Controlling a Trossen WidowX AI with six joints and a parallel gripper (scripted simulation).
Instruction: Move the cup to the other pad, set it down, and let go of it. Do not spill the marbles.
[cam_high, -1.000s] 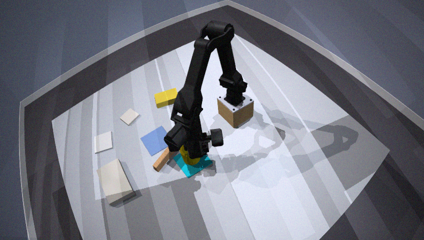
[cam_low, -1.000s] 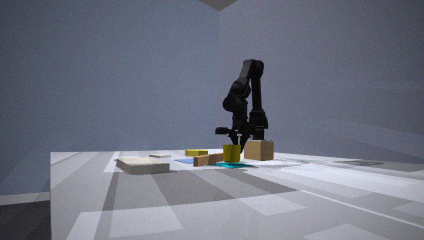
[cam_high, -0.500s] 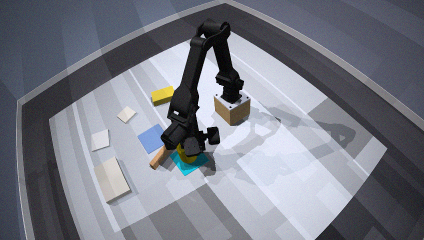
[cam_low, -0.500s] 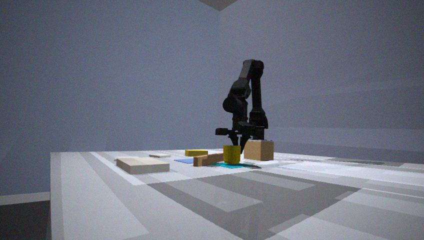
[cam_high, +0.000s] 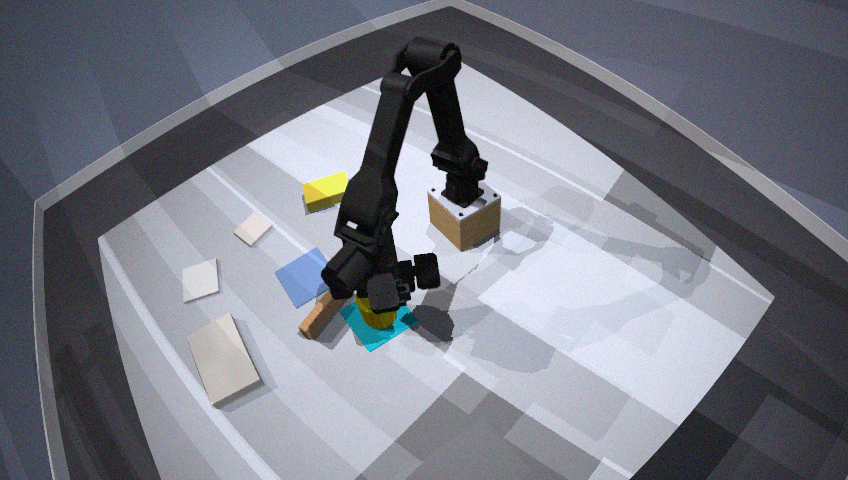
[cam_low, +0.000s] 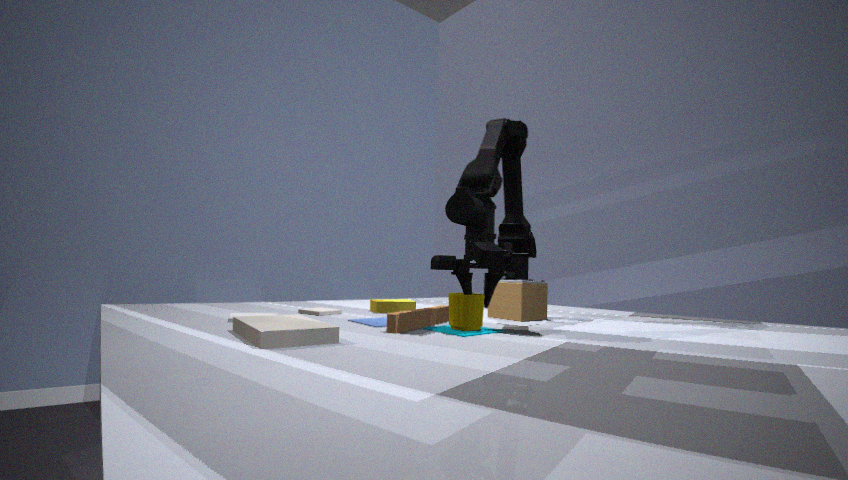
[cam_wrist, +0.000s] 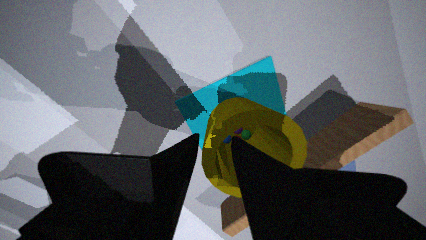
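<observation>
The yellow cup is 2 cm ahead of my gripper tip, 1 cm to the right of it and 1 cm below it. Also, from my gripper tip: red marble 1 cm ahead, 3 cm to the right, 3 cm below; cyan pad 2 cm ahead, 2 cm to the right, 5 cm below; wooden bar 4 cm ahead, 11 cm to the right, 4 cm below.
</observation>
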